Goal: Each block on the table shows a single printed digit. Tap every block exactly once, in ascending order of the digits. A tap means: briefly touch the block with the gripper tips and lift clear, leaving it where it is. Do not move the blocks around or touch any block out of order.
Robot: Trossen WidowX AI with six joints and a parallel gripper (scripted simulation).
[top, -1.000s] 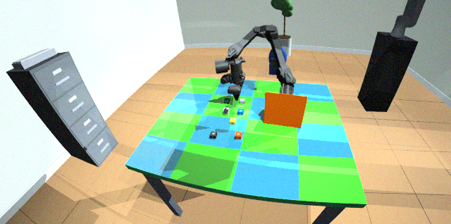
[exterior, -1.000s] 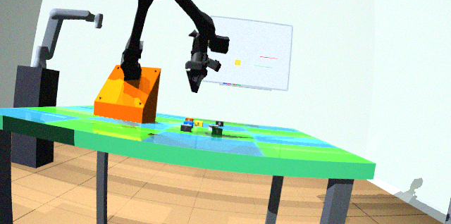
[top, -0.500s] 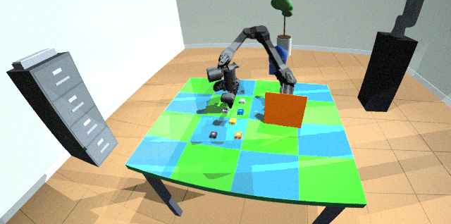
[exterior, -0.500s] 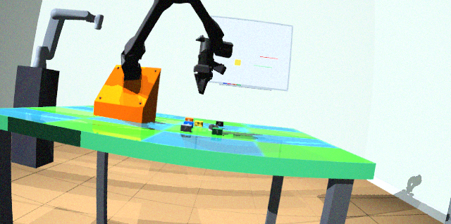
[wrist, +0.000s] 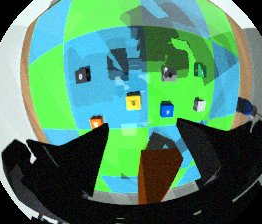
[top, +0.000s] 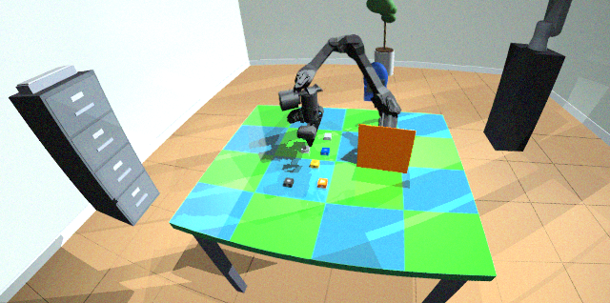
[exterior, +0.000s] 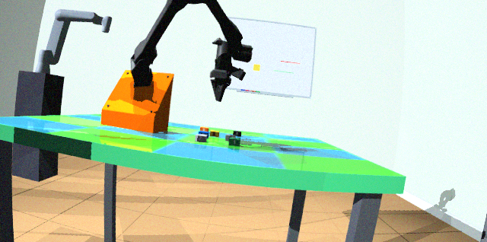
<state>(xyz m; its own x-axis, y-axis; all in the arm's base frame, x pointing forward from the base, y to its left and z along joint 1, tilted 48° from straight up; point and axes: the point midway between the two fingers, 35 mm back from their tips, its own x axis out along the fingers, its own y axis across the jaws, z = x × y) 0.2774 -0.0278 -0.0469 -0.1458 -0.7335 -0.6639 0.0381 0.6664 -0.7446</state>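
My gripper tip is 13 cm to the right of the black block, 11 cm above it and 8 cm short of it. From my gripper tip the other things lie so: orange block 12 cm to the left, 11 cm below, 5 cm behind; blue block 11 cm below, 7 cm to the right, 3 cm behind; yellow block 11 cm below, 1 cm to the left.
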